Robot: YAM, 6 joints.
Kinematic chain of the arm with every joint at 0, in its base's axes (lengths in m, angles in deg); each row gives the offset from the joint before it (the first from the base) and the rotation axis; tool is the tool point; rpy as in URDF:
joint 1: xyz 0 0 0.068 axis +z
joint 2: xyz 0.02 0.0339 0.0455 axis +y
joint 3: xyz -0.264 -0.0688 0 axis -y
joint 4: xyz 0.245 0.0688 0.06 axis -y
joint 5: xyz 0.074 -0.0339 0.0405 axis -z
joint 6: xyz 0.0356 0 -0.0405 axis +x
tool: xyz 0 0 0 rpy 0 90 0
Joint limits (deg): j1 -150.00..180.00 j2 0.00..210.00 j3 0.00..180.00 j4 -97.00..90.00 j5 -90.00..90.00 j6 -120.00..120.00
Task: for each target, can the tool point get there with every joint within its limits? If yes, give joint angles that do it. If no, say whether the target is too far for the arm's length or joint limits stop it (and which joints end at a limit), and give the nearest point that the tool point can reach.
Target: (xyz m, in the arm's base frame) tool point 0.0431 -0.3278 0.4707
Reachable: yes | joints -87.66 96.94 119.92 -59.49 -56.54 -73.44
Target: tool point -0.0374 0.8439 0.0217
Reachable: no: too far | nearest point -0.0284 0.6414 0.0443 | short by 0.204 m
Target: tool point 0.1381 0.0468 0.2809
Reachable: yes | joints 27.48 31.43 27.54 -3.76 38.66 -75.06
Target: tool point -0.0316 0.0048 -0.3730
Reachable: no: joint limits stop it (at a limit: joint 2) | nearest point -0.0593 0.0090 -0.3272 | short by 0.054 m
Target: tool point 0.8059 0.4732 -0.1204
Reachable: no: too far | nearest point 0.5401 0.3171 -0.0416 | short by 0.318 m
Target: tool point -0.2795 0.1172 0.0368
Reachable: yes | joints 154.12 126.18 63.12 -47.87 -27.70 7.73
